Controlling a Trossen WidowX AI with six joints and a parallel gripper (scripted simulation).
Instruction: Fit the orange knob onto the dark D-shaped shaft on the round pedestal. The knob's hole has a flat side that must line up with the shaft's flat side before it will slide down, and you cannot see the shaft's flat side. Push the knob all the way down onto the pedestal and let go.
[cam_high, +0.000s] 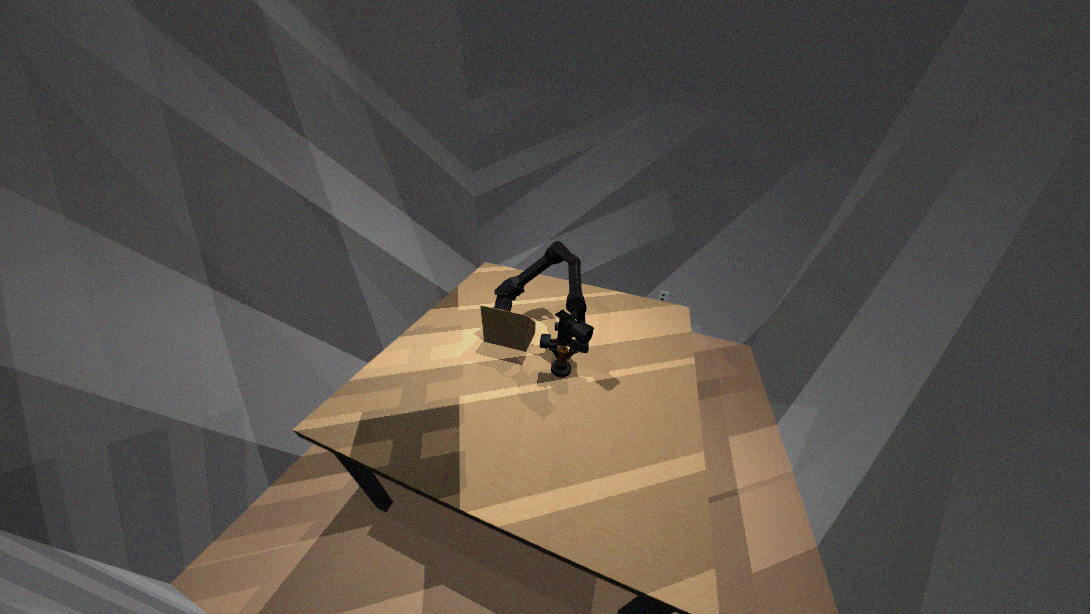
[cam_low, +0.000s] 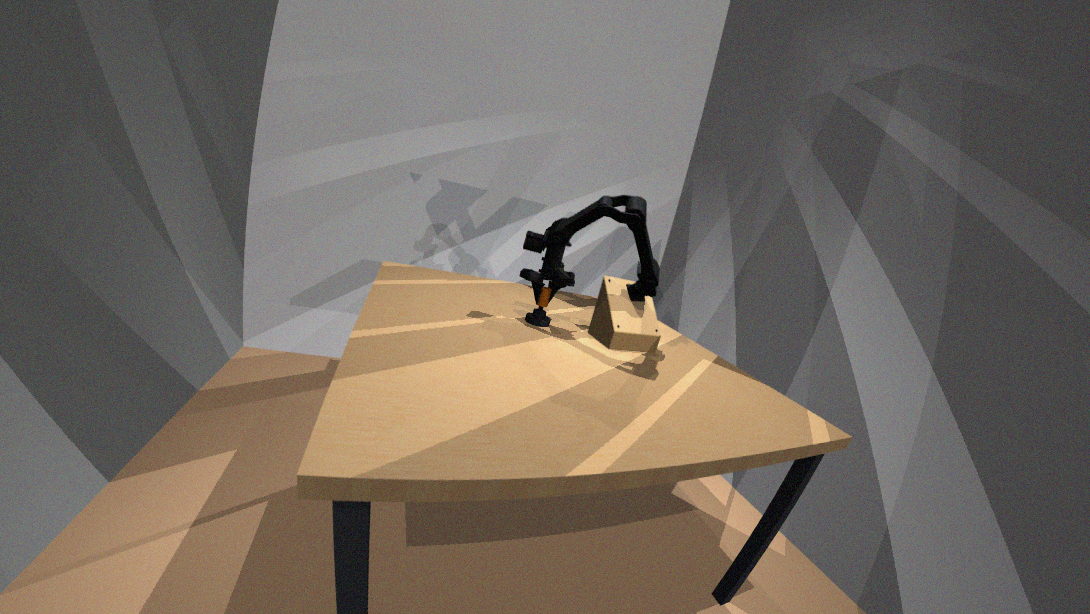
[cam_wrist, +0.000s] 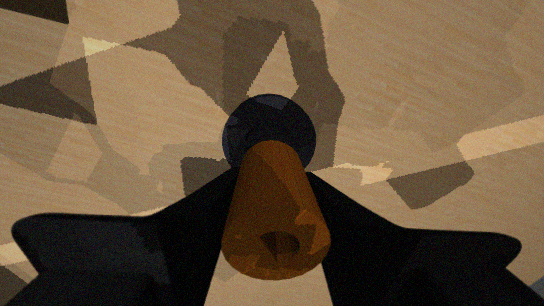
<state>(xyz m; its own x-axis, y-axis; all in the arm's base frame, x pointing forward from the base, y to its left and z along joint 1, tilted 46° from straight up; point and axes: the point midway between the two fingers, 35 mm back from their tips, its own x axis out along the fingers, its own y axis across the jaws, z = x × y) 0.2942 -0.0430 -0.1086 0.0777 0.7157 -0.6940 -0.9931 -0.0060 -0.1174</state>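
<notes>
Right now my gripper tip is 20 mm below the orange knob. The rest, counted from my gripper tip: dark round pedestal 40 mm below.
</notes>
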